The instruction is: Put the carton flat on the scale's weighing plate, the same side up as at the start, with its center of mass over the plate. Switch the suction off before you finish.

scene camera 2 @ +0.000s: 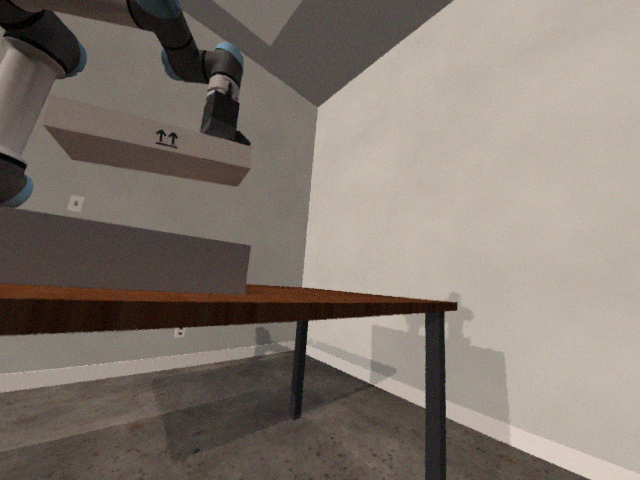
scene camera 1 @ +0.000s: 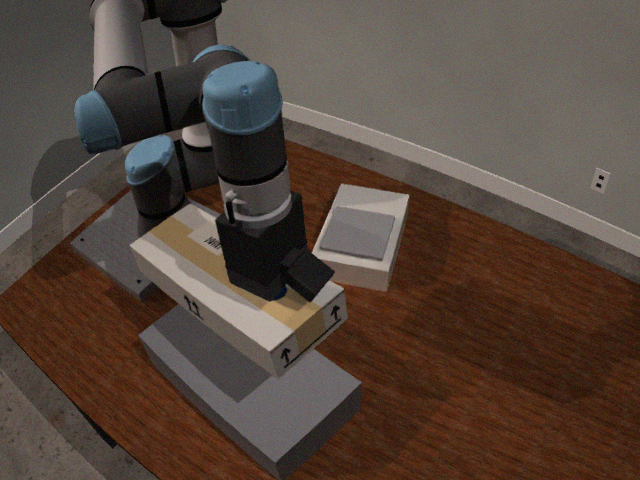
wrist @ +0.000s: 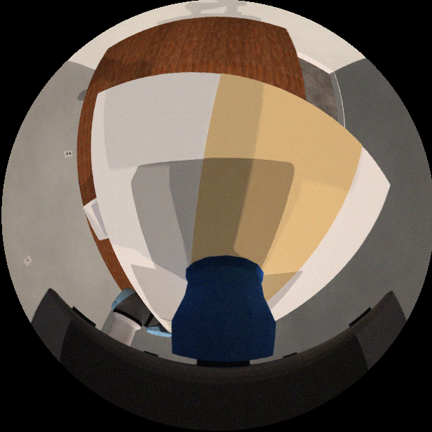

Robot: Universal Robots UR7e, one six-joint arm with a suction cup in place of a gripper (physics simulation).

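Note:
A long white carton with a tan tape band and up arrows on its sides hangs in the air above a grey block, top side up. Its underside shows in scene camera 2, and it looks close to level. My suction gripper is shut on the carton's top face, nearer the end with two arrows than the barcode end. The scale is a white box with a grey weighing plate on top. It stands behind the carton in scene camera 1, apart from it.
The grey block stands on the wooden table under the carton. The arm's grey base plate lies at the left in scene camera 1. Walls stand behind the table.

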